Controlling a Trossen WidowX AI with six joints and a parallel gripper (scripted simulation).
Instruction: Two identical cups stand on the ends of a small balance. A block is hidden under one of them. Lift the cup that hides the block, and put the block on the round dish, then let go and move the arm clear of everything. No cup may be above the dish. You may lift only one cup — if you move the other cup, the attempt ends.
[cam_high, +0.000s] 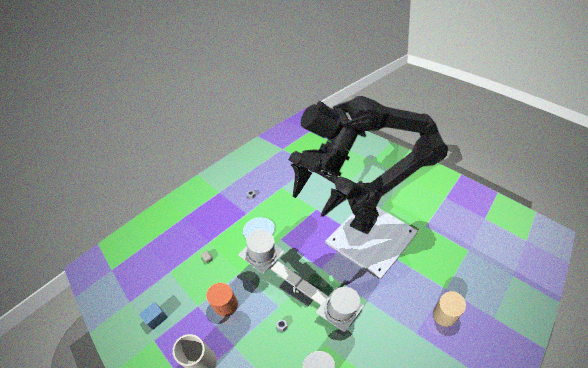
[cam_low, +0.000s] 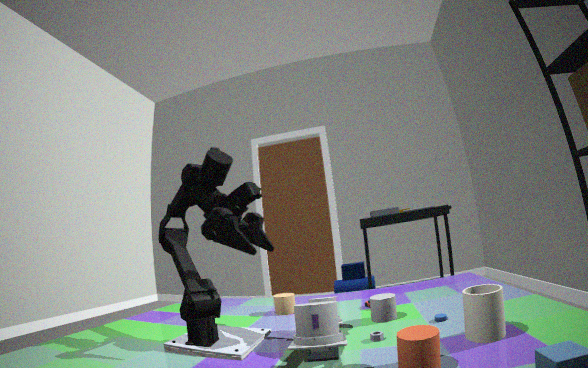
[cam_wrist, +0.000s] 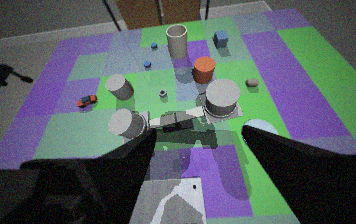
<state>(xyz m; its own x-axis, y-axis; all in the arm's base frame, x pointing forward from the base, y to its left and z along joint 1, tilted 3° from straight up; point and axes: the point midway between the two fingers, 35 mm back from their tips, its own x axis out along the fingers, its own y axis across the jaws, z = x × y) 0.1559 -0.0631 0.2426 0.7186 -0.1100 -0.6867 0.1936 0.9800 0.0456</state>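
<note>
My gripper tip is now 19 cm above the pale teal block, 16 cm to the right of it and 10 cm short of it. From my gripper tip the other things lie so: orange cylinder (27 cm ahead, 19 cm below, 10 cm to the right); pale blue round dish (23 cm below, 21 cm to the right, 1 cm behind); grey cup (12 cm below, 11 cm to the right, 9 cm ahead).
</note>
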